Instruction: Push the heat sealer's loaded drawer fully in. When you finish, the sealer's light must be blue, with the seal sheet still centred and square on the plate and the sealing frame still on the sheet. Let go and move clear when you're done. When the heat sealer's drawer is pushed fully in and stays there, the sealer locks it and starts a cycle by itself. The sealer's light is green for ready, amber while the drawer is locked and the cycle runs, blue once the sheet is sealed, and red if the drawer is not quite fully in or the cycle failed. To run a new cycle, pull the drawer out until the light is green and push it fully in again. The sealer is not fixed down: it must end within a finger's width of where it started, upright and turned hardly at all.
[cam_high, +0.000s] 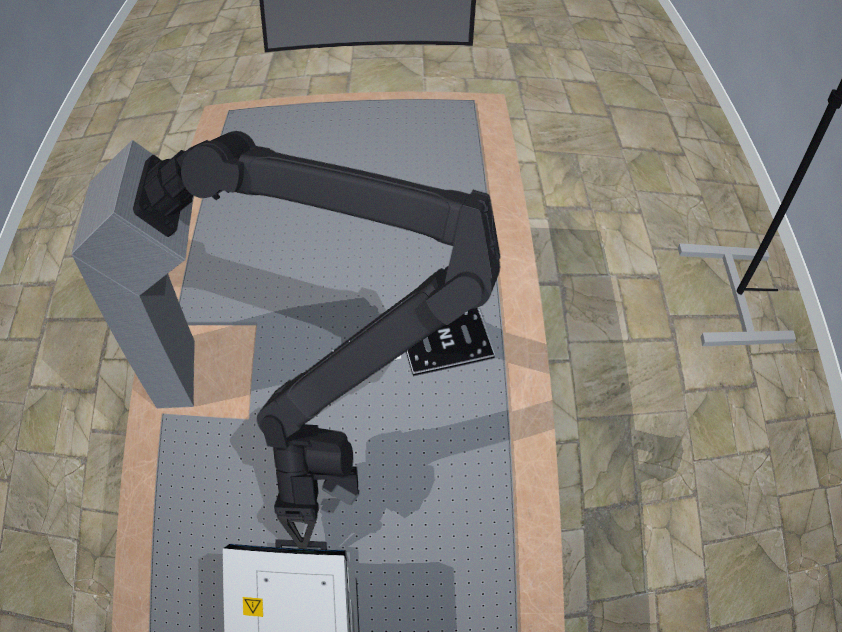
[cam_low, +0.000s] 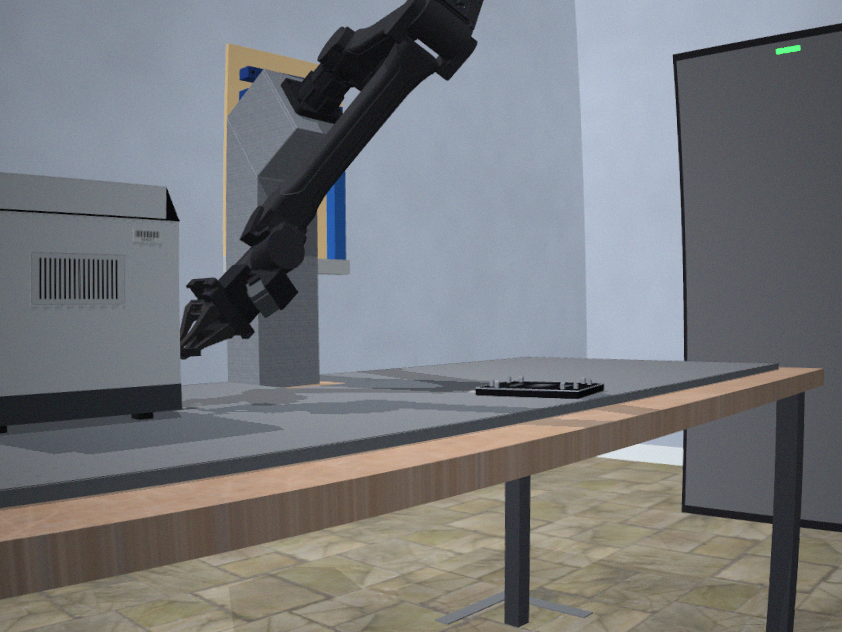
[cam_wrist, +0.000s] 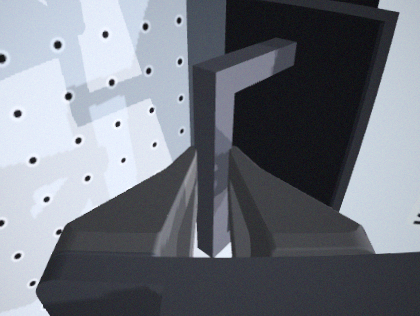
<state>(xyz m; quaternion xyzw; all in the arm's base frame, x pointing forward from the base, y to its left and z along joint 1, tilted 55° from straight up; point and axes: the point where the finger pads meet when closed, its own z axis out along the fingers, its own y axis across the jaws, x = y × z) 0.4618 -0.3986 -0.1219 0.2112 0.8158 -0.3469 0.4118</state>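
My gripper is now 11 cm to the left of the sealer drawer, 1 cm past it and 1 cm above it. The rest, counted from my hand: white tag (42 cm to the left, 19 cm ahead, 8 cm below).
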